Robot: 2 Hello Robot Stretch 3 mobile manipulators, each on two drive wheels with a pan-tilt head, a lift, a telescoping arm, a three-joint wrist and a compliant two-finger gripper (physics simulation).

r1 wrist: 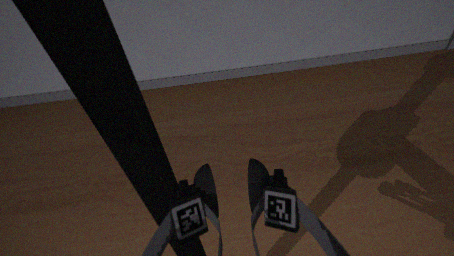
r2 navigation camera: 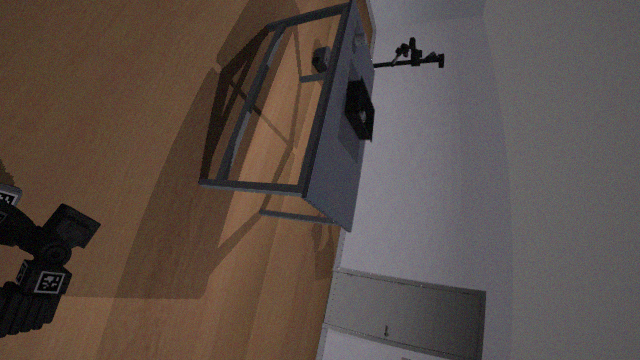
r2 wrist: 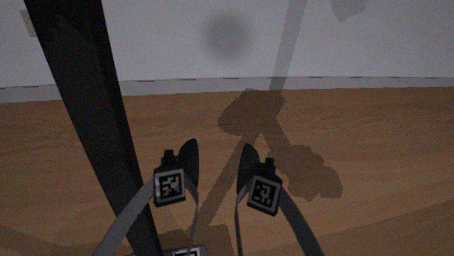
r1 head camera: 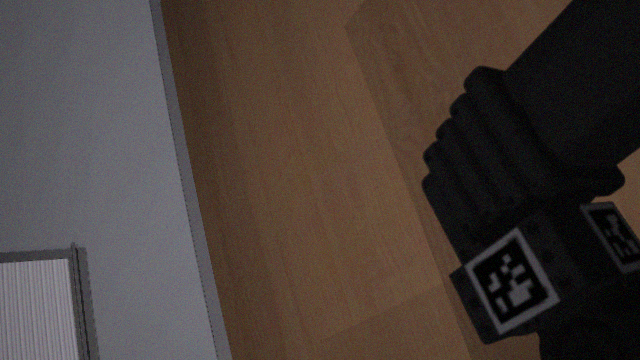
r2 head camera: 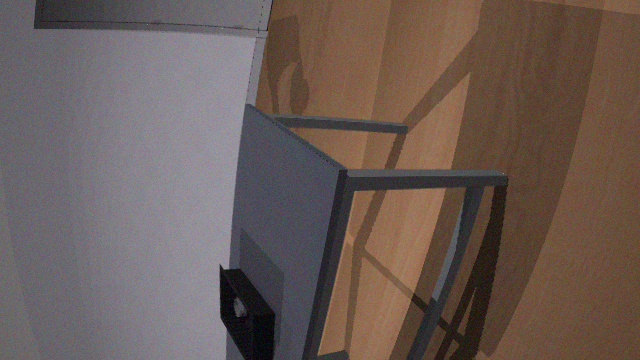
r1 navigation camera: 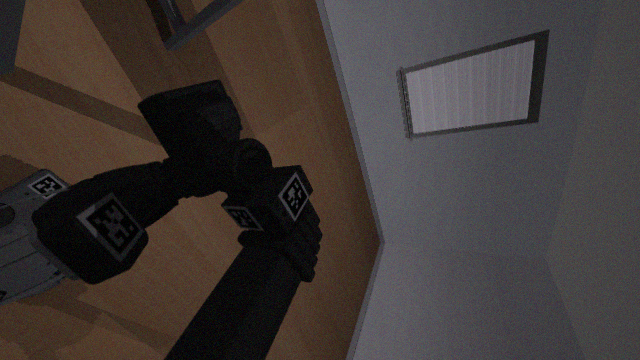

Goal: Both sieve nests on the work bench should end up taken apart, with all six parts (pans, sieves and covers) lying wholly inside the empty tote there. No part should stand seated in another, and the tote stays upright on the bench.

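The work bench stands against the wall in r2's head and navigation views. The black tote stands upright on it, with a small pale shape showing at its opening, too small to identify. A pale round thing is on the bench beyond the tote, perhaps a sieve nest; its parts cannot be told apart. r1's gripper is open and empty above the floor, by a wall. r2's gripper is open and empty above the floor, away from the bench.
r1's base and mast show beyond the bench in r2's navigation view. A grey metal frame shows at the top of r1's navigation view. A framed pale panel is on the wall. A grey door stands past the bench.
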